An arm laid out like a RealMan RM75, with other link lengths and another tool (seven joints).
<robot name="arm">
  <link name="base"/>
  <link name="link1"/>
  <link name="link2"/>
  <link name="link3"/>
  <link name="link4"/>
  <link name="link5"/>
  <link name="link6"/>
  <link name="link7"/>
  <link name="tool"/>
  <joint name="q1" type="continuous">
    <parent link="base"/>
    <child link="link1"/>
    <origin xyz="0 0 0.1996"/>
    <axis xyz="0 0 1"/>
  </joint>
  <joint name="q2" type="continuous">
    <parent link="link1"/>
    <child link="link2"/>
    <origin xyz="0 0 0" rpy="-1.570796 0 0"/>
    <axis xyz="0 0 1"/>
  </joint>
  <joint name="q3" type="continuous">
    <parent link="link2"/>
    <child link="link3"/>
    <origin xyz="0 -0.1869 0" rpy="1.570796 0 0"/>
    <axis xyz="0 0 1"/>
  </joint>
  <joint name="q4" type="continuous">
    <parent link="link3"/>
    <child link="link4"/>
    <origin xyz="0 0 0" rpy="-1.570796 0 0"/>
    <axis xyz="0 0 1"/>
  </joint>
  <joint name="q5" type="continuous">
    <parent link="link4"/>
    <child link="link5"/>
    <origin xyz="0 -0.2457 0" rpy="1.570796 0 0"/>
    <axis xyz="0 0 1"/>
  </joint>
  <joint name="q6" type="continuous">
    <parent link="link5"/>
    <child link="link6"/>
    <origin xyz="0 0 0" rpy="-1.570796 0 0"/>
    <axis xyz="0 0 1"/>
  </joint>
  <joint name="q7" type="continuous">
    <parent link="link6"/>
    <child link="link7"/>
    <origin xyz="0 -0.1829 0" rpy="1.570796 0 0"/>
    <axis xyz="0 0 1"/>
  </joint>
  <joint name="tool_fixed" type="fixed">
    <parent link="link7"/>
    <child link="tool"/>
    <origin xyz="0.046 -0.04 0.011" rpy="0.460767 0 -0.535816"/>
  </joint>
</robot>
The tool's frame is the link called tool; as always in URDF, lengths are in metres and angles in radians. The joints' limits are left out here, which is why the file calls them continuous.
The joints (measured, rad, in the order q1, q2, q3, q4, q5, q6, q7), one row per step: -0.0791 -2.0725 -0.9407 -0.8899 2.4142 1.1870 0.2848; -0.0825 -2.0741 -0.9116 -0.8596 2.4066 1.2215 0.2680; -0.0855 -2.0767 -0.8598 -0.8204 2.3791 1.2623 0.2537; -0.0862 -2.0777 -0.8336 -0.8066 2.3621 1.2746 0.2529; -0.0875 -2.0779 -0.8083 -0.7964 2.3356 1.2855 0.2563; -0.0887 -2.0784 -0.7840 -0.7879 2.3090 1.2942 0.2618; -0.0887 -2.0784 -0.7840 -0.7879 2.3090 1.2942 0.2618; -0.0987 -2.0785 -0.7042 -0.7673 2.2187 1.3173 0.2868; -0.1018 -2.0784 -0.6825 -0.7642 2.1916 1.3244 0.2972; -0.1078 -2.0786 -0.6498 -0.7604 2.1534 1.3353 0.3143; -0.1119 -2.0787 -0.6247 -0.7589 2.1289 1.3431 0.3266; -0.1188 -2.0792 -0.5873 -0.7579 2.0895 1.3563 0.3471
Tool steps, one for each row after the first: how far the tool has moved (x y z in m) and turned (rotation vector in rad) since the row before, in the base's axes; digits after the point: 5 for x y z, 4 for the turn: -0.00261 -0.00575 -0.00562 -0.0095 -0.0069 -0.0114; -0.00464 -0.00827 -0.00962 -0.0196 -0.0102 -0.0045; -0.00181 -0.00335 -0.00497 -0.0116 -0.0023 0.0021; -0.00255 -0.00285 -0.00351 -0.0062 -0.0047 0.0084; -0.00231 -0.00259 -0.00342 -0.0059 -0.0033 0.0096; 0.00000 0.00000 0.00000 0.0000 0.0000 0.0000; -0.00494 -0.00686 -0.01051 -0.0183 -0.0042 0.0285; -0.00094 -0.00187 -0.00225 -0.0018 0.0002 0.0086; -0.00024 -0.00266 -0.00355 -0.0030 0.0027 0.0094; 0.00073 -0.00212 -0.00308 -0.0043 0.0031 0.0034; 0.00124 -0.00320 -0.00408 -0.0036 0.0046 0.0061
